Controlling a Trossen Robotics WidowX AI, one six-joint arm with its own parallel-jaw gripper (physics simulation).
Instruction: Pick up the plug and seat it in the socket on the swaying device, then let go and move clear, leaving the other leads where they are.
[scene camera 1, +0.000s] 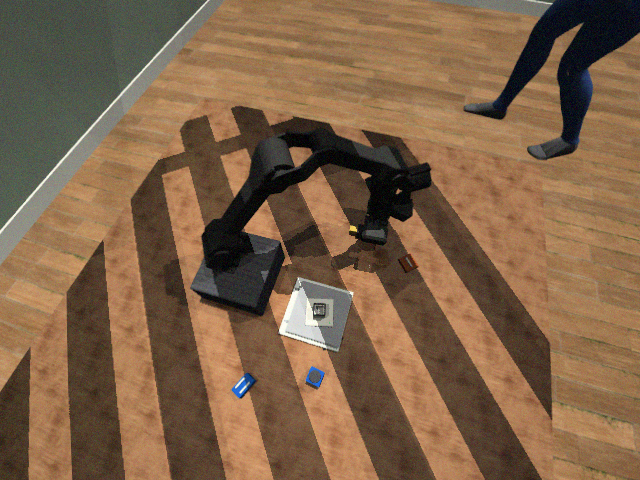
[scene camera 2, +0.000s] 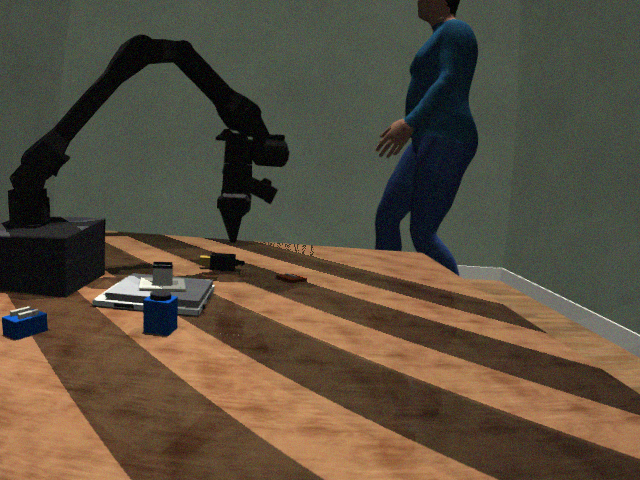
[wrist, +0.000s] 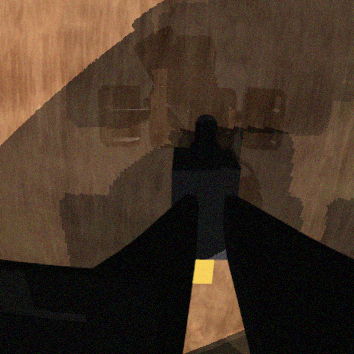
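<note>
The plug (scene camera 1: 354, 230) (scene camera 2: 221, 262) (wrist: 206, 175) is a dark block with a yellow tip and lies flat on the striped table. My gripper (scene camera 1: 373, 233) (scene camera 2: 232, 236) (wrist: 209, 207) hangs point-down a little above it, fingers shut with only a narrow gap and nothing between them. In the wrist view the plug shows through that gap, lying below the fingers. The device (scene camera 1: 330, 335) (scene camera 2: 196, 294) is a flat white-grey plate in front of the arm's base, with a small raised socket (scene camera 1: 320, 309) (scene camera 2: 162, 271) in its middle.
A red-brown lead (scene camera 1: 408, 262) (scene camera 2: 290, 277) lies right of the plug. Two blue leads (scene camera 1: 243, 385) (scene camera 1: 314, 377) (scene camera 2: 23, 323) (scene camera 2: 160, 313) lie in front of the device. The arm's base (scene camera 1: 240, 273) (scene camera 2: 49, 252) stands left. A person in blue (scene camera 1: 563, 77) (scene camera 2: 433, 134) stands behind the table.
</note>
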